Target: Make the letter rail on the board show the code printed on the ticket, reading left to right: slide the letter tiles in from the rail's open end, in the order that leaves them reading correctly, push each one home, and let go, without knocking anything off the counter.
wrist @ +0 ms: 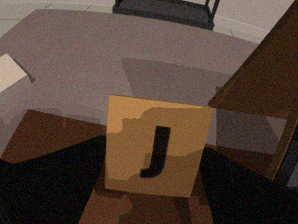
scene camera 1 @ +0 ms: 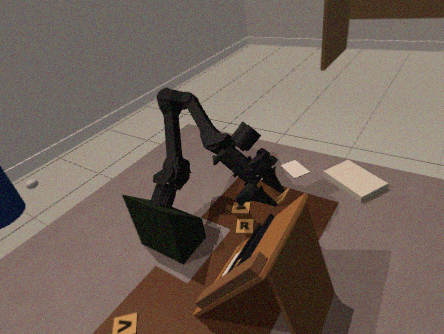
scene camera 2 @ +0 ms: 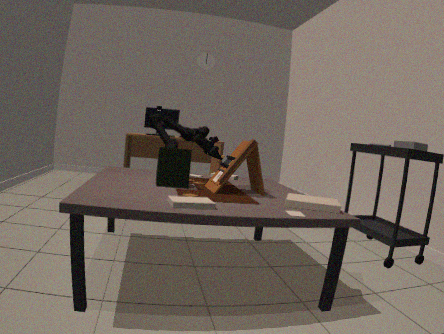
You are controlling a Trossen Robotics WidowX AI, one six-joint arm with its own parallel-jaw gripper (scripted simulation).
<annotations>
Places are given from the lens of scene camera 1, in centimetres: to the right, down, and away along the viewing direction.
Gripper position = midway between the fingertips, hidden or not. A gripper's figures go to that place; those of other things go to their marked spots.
my gripper (scene camera 1: 280, 199): 16, 9, 90
flat white box (scene camera 1: 359, 183): 48, 6, 111
</annotations>
